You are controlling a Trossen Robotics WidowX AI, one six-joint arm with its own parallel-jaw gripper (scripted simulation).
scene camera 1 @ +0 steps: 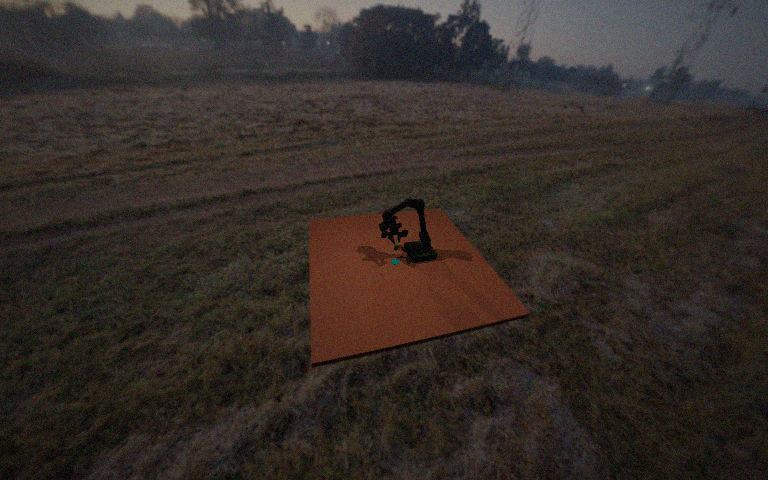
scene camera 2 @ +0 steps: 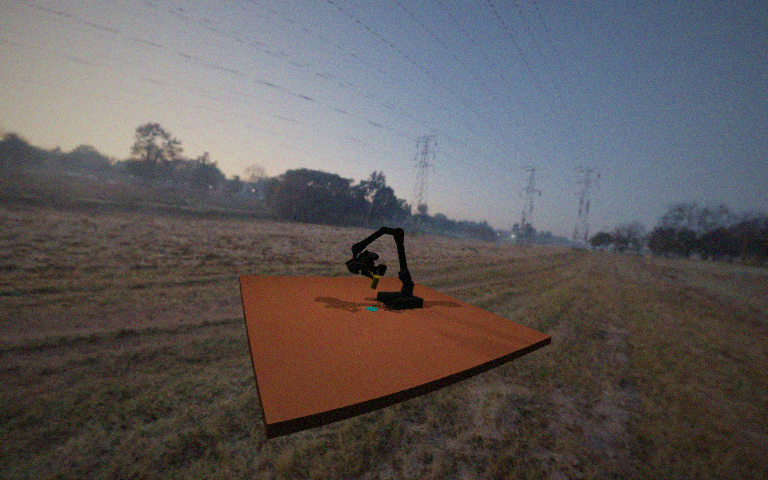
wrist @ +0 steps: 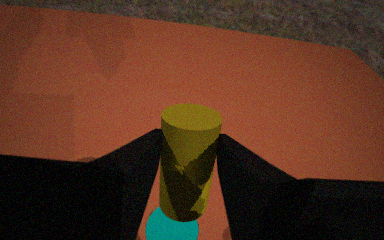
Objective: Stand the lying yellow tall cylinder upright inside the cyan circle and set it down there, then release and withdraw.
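Observation:
There is a yellow tall cylinder in my gripper, and I am holding it.

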